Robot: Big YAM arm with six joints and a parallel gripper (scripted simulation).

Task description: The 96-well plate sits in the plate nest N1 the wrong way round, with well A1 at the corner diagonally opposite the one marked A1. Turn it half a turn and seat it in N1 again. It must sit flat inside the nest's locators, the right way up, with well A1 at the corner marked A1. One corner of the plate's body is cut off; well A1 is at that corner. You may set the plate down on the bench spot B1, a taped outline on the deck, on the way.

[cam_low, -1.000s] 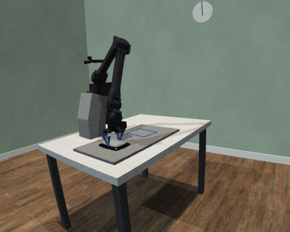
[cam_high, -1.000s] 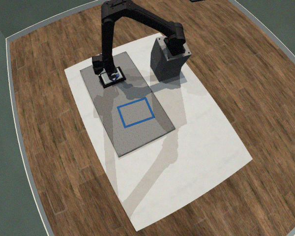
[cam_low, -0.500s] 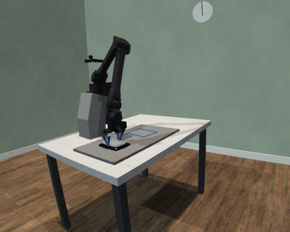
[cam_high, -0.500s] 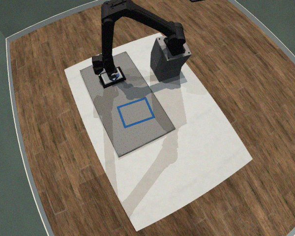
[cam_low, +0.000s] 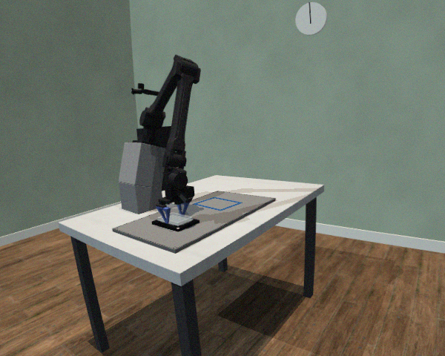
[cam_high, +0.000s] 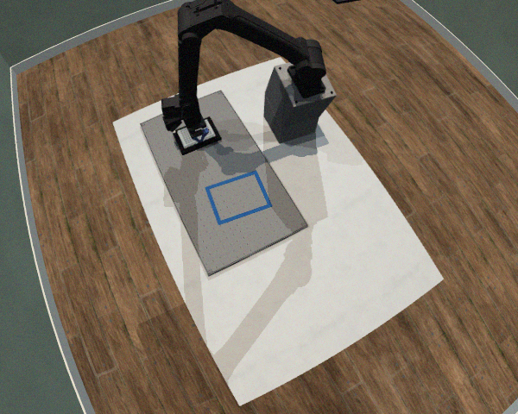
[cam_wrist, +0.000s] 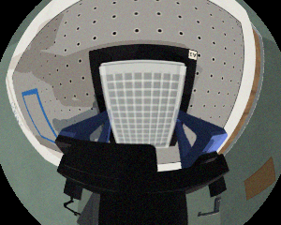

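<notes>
Right now my hand is right at the white 96-well plate. Round my hand: white A1 mark (80 mm ahead, 50 mm to the right, 10 mm below); black plate nest N1 (10 mm below).
</notes>
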